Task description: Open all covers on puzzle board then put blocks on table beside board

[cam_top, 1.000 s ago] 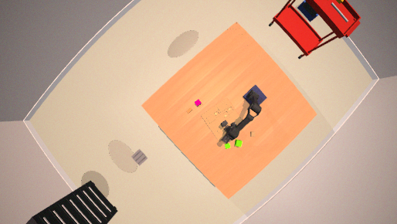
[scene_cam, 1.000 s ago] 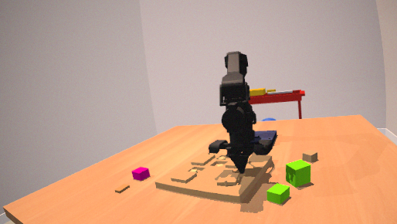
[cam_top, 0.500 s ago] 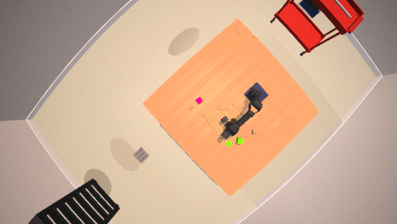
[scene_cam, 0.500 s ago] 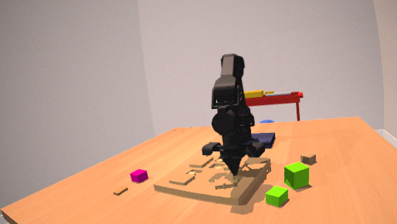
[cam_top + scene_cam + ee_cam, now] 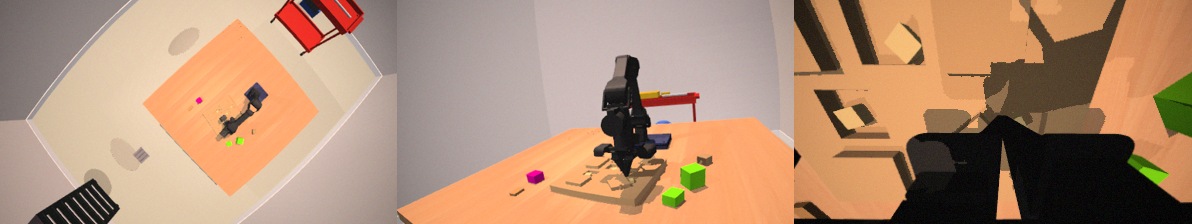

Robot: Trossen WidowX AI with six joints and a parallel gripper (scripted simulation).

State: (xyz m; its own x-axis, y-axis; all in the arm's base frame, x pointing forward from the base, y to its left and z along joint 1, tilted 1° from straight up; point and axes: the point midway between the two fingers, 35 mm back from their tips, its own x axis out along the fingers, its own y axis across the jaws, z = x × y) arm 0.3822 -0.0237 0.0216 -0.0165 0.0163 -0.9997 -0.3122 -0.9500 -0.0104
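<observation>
Now: gripper tip 70 mm to the left of the tan puzzle board and 50 mm past it. Round my gripper tip: magenta block 340 mm to the right, 20 mm behind, 10 mm below; small green block 140 mm to the left, 130 mm ahead, 10 mm below; large green block 200 mm to the left, 50 mm ahead.
</observation>
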